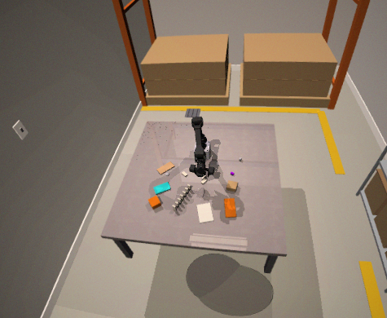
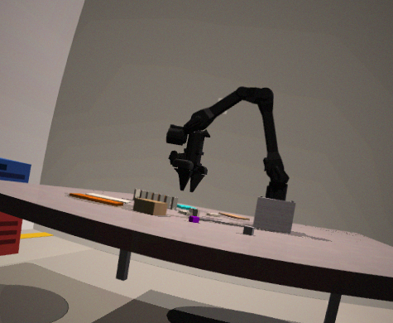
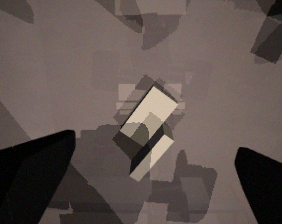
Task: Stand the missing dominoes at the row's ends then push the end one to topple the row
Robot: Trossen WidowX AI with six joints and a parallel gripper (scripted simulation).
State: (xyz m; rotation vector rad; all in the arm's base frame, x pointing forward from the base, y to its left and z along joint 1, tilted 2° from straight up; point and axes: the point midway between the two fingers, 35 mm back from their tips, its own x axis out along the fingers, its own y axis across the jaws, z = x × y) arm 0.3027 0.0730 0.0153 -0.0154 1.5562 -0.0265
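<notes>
My gripper tip is 10 mm short of the brown box, 230 mm to the right of it and 60 mm above it. The rest, counted from my gripper tip: orange slab 200 mm ahead, 250 mm to the left, 80 mm below; then small purple piece 120 mm behind, 220 mm to the left, 70 mm below; then cream sheet 270 mm ahead, 70 mm to the left, 80 mm below.
</notes>
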